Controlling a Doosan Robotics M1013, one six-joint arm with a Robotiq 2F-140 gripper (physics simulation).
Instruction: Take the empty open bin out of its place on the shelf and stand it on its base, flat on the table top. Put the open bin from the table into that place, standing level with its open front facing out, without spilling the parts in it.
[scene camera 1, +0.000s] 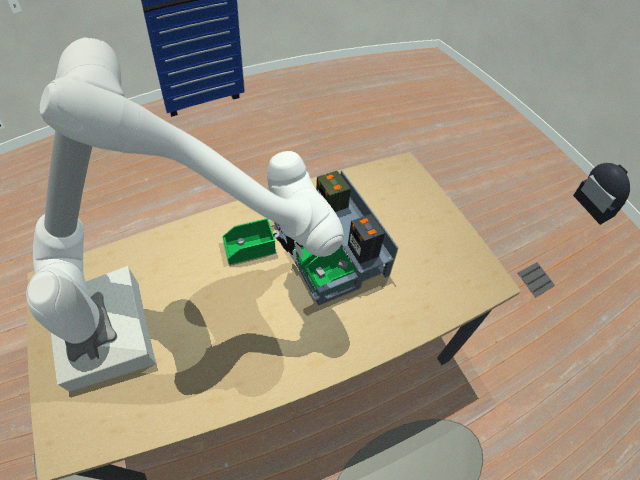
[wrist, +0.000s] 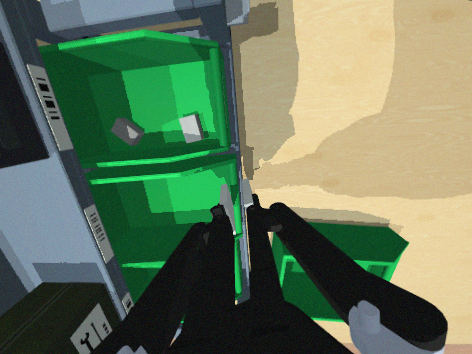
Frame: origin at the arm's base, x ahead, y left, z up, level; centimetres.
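Seen in the pictures: gripper, fingertip midpoint: (scene camera 1: 296, 256) (wrist: 237, 191); arm's base, link origin: (scene camera 1: 86, 326).
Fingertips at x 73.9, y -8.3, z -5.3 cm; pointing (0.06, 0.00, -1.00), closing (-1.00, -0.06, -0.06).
Observation:
Offsets run from my fingertips to a thing's top centre. "spot": to the spot under its first point. Level surfaces: height alone.
The empty green bin @(dy -0.3, dx +8.3, dz +5.9 cm) (wrist: 185, 200) stands in the shelf (scene camera 1: 391, 258) (wrist: 75, 178); in the scene view the arm hides most of it. My gripper (wrist: 237, 191) is shut on this bin's front lip, one fingertip inside it and one outside. In the scene view the arm mostly hides the fingertips. The other open green bin @(dy +14.1, dx -11.0, dz +3.8 cm) (scene camera 1: 248, 250) (wrist: 335, 240) stands on the table @(dz -3.7 cm) (scene camera 1: 423, 320) (wrist: 345, 100) in front of the shelf. A small grey part @(dy +17.8, dx -12.6, dz -2.4 cm) (scene camera 1: 240, 241) lies in it; its inside is mostly hidden in the wrist view.
A neighbouring green shelf bin @(dy -11.4, dx +7.7, dz +4.4 cm) (scene camera 1: 330, 260) (wrist: 150, 95) holds a light block @(dy -8.3, dx +4.0, dz -1.3 cm) (scene camera 1: 320, 271) (wrist: 191, 128) and a grey block @(dy -9.8, dx +12.3, dz -1.3 cm) (scene camera 1: 343, 264) (wrist: 127, 131). Another green lip @(spot: dy +12.4, dx +2.5, dz +0.3 cm) (wrist: 238, 272) shows on the other side. A black case @(dy -13.2, dx +17.0, dz +18.6 cm) (scene camera 1: 366, 240) and an olive case @(dy +9.6, dx +20.4, dz +16.1 cm) (scene camera 1: 334, 195) (wrist: 55, 312) stand behind.

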